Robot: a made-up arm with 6 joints. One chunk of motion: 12 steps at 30 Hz.
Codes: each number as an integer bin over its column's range. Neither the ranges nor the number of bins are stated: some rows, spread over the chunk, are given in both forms.
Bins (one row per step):
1: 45 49 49 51 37 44
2: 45 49 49 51 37 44
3: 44 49 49 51 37 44
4: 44 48 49 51 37 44
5: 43 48 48 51 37 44
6: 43 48 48 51 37 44
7: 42 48 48 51 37 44
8: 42 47 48 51 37 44
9: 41 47 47 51 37 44
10: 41 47 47 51 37 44
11: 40 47 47 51 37 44
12: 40 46 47 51 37 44
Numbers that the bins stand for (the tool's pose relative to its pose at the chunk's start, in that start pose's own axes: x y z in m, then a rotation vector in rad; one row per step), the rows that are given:
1: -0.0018 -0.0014 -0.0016 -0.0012 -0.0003 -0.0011
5: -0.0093 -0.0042 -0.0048 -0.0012 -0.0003 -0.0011
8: -0.0130 -0.0071 -0.0048 -0.0012 -0.0003 -0.0011
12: -0.0205 -0.0099 -0.0081 -0.0012 -0.0003 -0.0011
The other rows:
2: -0.0018 -0.0014 -0.0016 -0.0012 -0.0003 -0.0011
3: -0.0056 -0.0014 -0.0016 -0.0012 -0.0003 -0.0011
4: -0.0056 -0.0042 -0.0016 -0.0012 -0.0003 -0.0011
6: -0.0093 -0.0042 -0.0048 -0.0012 -0.0003 -0.0011
7: -0.0130 -0.0042 -0.0048 -0.0012 -0.0003 -0.0011
9: -0.0168 -0.0071 -0.0081 -0.0012 -0.0003 -0.0011
10: -0.0168 -0.0071 -0.0081 -0.0012 -0.0003 -0.0011
11: -0.0205 -0.0071 -0.0081 -0.0012 -0.0003 -0.0011

